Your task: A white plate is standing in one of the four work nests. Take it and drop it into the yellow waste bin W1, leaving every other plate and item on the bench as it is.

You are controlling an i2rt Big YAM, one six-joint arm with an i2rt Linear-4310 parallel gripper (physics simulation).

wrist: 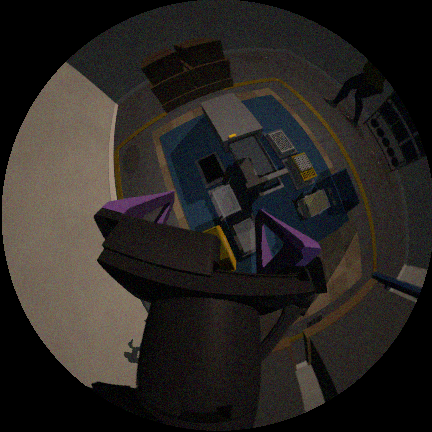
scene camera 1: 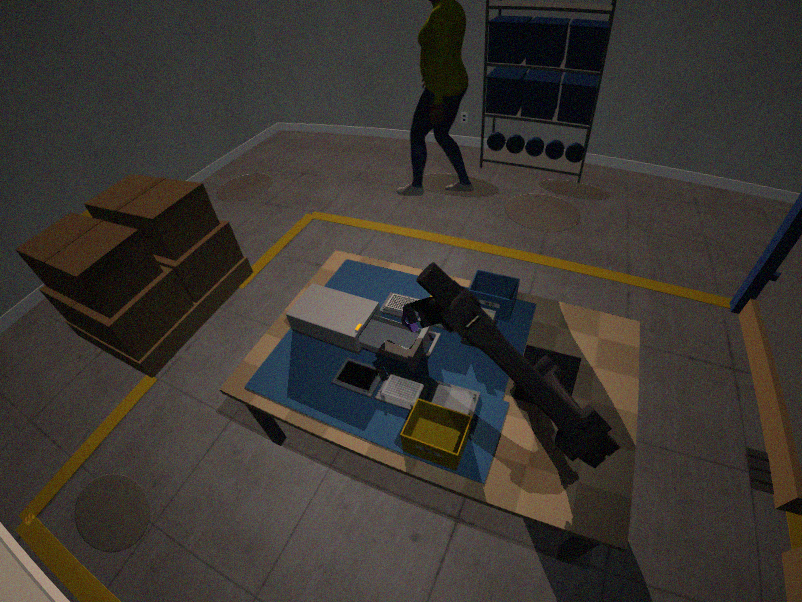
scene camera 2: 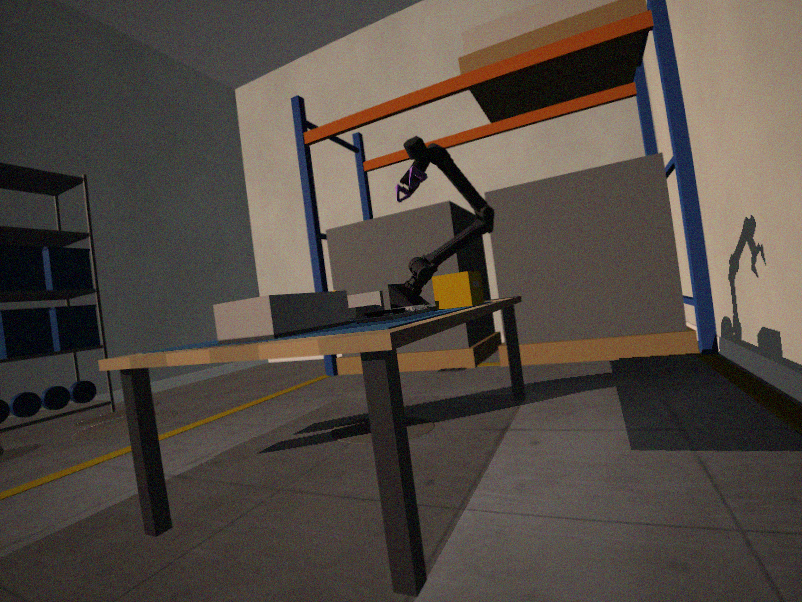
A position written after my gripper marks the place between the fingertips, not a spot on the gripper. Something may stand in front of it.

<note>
I see my gripper (scene camera 1: 417,317), a white plate (scene camera 1: 407,391), a black plate (scene camera 1: 354,374), a smooth pale plate (scene camera 1: 458,400) and a grey box (scene camera 1: 337,318).
My gripper is seen too in the wrist view (wrist: 216,204). The grey box shows as well in the wrist view (wrist: 229,118).
</note>
